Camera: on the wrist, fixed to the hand. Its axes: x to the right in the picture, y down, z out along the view.
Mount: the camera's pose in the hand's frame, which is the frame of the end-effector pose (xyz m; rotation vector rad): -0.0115 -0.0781 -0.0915 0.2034 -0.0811 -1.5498
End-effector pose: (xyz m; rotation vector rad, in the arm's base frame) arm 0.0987 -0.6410 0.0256 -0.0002 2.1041 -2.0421
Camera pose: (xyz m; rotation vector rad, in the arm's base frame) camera 0.0850 -0.5520 0.1062 1.3106 -1.1185 1.6050
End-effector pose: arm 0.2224 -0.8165 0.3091 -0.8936 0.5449 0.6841
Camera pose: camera 0.2586 -0.9318 0.3096 -0.8198 -0.2351 -0.7323
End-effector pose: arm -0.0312 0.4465 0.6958 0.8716 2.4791 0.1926
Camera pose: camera -0.1122 0.3810 0.7570 -1.0540 2.3833 -0.6049
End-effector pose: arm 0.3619 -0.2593 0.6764 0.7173 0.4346 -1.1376
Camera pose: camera 0.2890 -0.2052 0.5967 0.4158 0.8496 -2.6751
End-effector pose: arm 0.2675 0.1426 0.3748 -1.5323 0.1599 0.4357
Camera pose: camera 0.3013 0.0521 0.4473 -1.0402 -0.9735 -0.7344
